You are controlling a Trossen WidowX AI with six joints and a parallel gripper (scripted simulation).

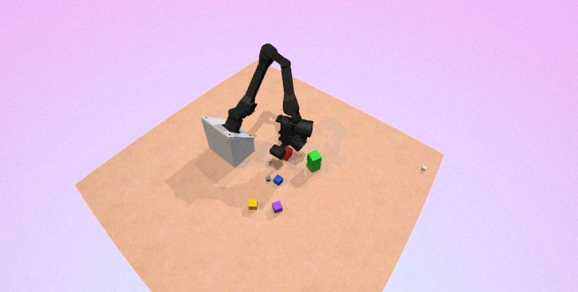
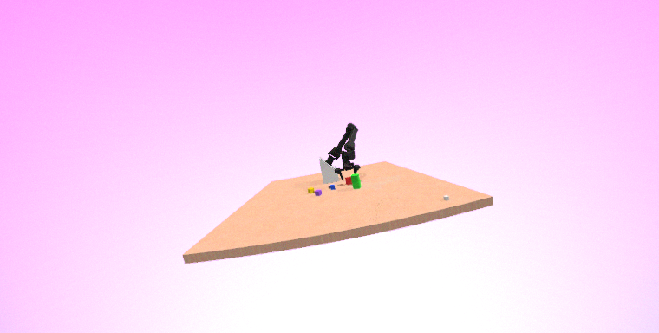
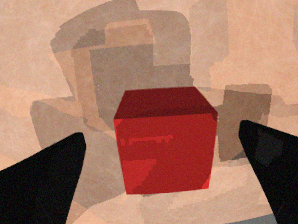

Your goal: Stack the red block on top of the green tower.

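My gripper tip is now 1 cm above the red block. From my gripper tip the other things lie so: small grey cube: 15 cm to the right, 4 cm ahead, 2 cm below; blue cube: 12 cm to the right, 7 cm ahead, 1 cm below; purple cube: 22 cm to the right, 16 cm ahead, 1 cm below.
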